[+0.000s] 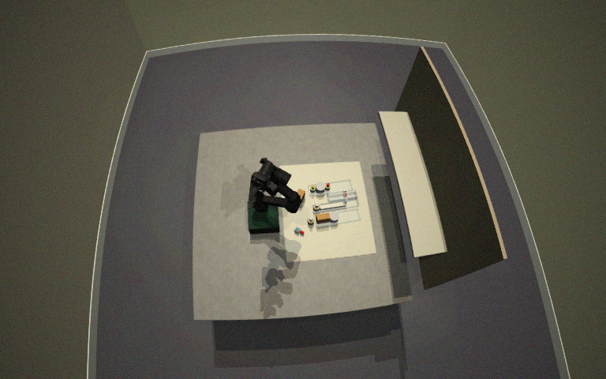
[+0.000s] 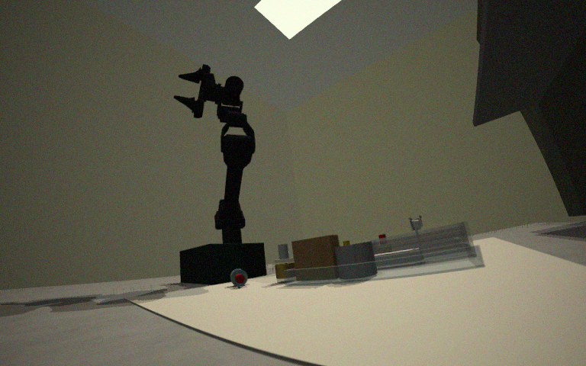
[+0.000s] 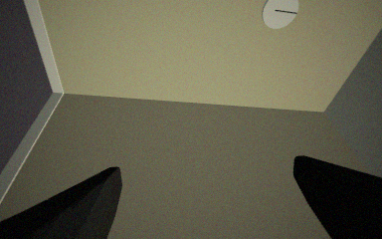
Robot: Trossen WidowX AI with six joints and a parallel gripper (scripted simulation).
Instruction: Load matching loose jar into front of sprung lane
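My gripper tip is 57 cm above the brown box, 35 cm short of it and 17 cm to the right of it. Round my gripper tip: long pale shelf (82 cm ahead, 30 cm to the left, 24 cm below); thin black stick (60 cm below, 35 cm to the left, 13 cm ahead); sprung lane (59 cm below, 45 cm ahead, 29 cm to the left).
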